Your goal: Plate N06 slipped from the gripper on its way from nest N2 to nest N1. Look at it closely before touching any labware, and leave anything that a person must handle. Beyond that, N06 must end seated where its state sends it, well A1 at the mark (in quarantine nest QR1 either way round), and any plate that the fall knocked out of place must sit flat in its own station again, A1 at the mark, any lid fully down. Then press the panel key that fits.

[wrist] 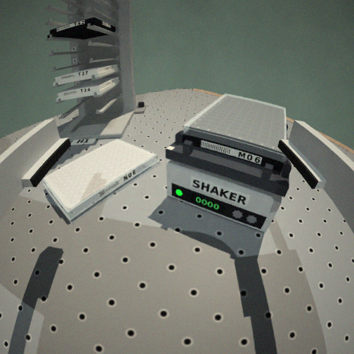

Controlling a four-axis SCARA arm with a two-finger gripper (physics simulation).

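Observation:
Plate N06 (pixel 102 175) lies on the perforated table left of the shaker, white-topped with a clear lower edge, label N06 facing the camera. A faint brownish patch shows on its top; I cannot tell whether this is a mark or a reflection. Plate M06 (pixel 237 117), under a clear cover, is on the shaker (pixel 220 192), label M06 at the front. Whether it sits fully flat is unclear. No A1 mark is readable on either plate. My gripper (pixel 173 125) is open and empty, its fingers at the left and right of the view, nearer the camera than both plates.
A tall rack (pixel 126 60) stands behind N06, holding black plate T42 (pixel 85 29) and white plates T27 (pixel 86 75) and T24 (pixel 87 90). A small dark knob (pixel 140 104) is by its base. The shaker shows a green light and 0000. Finger shadows fall across the front table.

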